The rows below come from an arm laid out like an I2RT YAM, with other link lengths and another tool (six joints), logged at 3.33 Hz.
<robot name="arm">
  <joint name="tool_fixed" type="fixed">
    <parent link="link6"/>
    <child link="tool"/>
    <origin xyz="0.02 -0.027 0.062" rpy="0.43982 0 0.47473"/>
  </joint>
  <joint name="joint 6" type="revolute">
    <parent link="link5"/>
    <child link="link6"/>
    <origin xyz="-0.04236 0 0.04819" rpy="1.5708 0 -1.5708"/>
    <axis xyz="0 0 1"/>
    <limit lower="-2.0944" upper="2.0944"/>
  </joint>
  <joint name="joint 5" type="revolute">
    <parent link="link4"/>
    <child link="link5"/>
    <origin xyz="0.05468 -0.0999 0.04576" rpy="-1.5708 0 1.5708"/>
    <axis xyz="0 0 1"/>
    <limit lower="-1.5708" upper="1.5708"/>
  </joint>
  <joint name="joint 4" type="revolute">
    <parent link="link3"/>
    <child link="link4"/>
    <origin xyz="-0.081 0.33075 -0.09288" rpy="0 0 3.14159"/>
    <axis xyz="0 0 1"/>
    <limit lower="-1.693" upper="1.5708"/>
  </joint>
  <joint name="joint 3" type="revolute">
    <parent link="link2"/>
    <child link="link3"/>
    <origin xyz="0 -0.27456 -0.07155" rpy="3.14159 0 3.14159"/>
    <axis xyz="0 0 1"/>
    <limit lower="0" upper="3.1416"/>
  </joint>
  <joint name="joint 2" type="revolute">
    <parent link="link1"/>
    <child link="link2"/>
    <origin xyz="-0.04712 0.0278 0.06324" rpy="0 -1.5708 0"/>
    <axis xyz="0 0 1"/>
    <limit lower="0" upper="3.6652"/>
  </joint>
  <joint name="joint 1" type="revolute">
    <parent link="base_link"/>
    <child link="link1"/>
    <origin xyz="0 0 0.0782" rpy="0 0 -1.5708"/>
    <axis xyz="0 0 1"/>
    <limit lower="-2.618" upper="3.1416"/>
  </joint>
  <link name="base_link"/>
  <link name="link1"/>
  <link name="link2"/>
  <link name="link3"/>
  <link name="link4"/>
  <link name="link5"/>
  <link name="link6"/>
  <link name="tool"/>
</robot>
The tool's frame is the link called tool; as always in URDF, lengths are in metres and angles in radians.
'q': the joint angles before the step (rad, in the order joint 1, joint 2, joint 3, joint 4, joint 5, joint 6). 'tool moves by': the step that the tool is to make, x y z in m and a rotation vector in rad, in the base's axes. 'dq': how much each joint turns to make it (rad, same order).
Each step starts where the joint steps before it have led.
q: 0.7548 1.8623 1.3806 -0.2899 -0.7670 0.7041
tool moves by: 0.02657 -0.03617 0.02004 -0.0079 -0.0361 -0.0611
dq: -0.0752 -0.0491 0.0015 -0.0582 0.0107 -0.0429
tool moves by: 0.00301 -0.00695 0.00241 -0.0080 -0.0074 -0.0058
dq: -0.0123 -0.0092 0.0000 -0.0200 0.0031 -0.0169
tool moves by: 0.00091 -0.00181 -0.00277 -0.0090 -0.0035 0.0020
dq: -0.0031 0.0030 0.0000 -0.0092 0.0030 -0.0138
